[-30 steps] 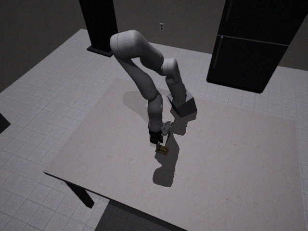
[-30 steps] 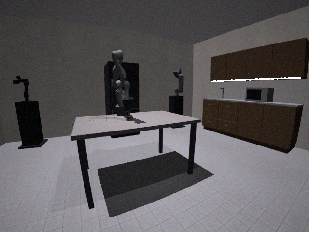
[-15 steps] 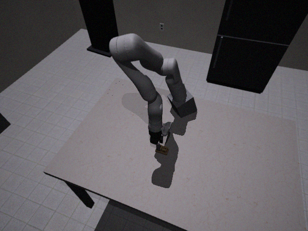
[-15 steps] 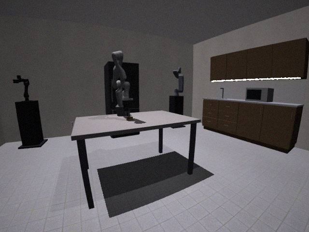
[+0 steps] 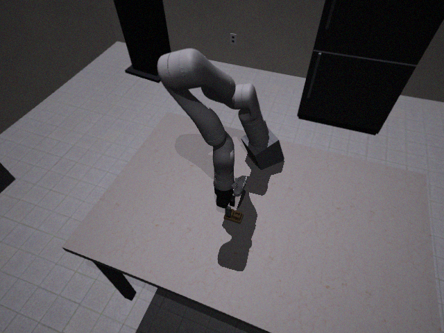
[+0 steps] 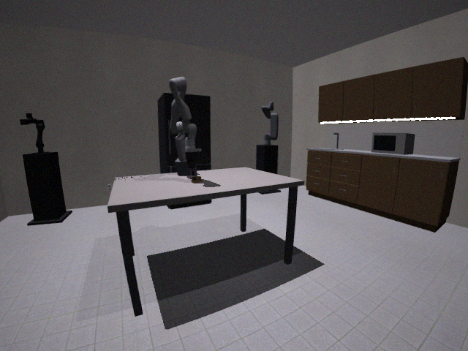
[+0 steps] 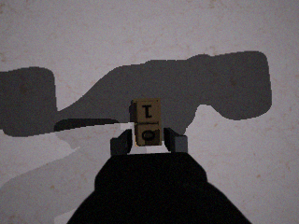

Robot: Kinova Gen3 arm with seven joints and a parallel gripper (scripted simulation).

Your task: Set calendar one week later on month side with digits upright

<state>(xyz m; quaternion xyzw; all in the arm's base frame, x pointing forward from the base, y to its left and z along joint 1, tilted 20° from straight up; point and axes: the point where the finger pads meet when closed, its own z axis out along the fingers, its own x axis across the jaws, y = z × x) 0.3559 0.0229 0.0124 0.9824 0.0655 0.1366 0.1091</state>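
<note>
Now: the wooden tray 6 cm below my hand and 2 cm to the left of it. The rest, counted from my hand: wooden cube (4 cm below, 3 cm to the left).
</note>
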